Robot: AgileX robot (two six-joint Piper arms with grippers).
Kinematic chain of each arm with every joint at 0, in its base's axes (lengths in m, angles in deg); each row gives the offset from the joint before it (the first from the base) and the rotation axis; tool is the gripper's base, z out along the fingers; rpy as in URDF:
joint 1: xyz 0 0 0.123 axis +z
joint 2: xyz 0 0 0 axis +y
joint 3: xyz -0.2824 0 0.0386 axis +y
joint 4: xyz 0.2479 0 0.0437 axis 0.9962 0 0.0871
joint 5: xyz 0 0 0 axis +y
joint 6: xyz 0.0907 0 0.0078 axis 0.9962 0 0.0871
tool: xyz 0 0 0 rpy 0 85 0
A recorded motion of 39 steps. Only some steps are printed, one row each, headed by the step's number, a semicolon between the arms.
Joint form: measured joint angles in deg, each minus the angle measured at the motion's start. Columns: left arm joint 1, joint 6, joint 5, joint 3, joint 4, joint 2; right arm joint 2, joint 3, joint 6, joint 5, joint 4, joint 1.
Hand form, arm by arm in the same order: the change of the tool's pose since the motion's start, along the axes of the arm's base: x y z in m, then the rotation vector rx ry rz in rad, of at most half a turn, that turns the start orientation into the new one. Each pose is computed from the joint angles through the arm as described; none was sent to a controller.
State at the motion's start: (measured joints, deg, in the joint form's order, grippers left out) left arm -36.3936 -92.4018 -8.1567 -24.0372 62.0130 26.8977; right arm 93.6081 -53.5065 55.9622 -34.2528 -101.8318 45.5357
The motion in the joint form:
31: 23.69 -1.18 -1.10 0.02 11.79 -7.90; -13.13 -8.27 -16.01 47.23 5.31 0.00
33: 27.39 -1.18 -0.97 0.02 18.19 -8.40; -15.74 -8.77 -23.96 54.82 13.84 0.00
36: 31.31 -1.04 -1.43 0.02 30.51 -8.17; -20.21 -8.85 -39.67 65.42 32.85 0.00
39: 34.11 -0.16 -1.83 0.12 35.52 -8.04; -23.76 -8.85 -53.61 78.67 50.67 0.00
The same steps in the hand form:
31: -0.0065 0.0411 0.0105 0.1117 -0.2077 0.4123; 0.0484 -0.0513 0.1268 0.0220 -0.7408 -0.6538
33: -0.0062 0.0459 0.0095 0.2196 -0.2536 0.4894; 0.0466 -0.0698 0.1416 -0.0159 -0.7672 -0.7841
36: -0.0034 0.0498 0.0062 0.4370 -0.3193 0.5639; 0.0349 -0.0988 0.1508 -0.1275 -0.6859 -0.9303
39: -0.0017 0.0529 0.0040 0.5454 -0.3412 0.6088; 0.0179 -0.1242 0.1454 -0.3159 -0.5188 -1.0100

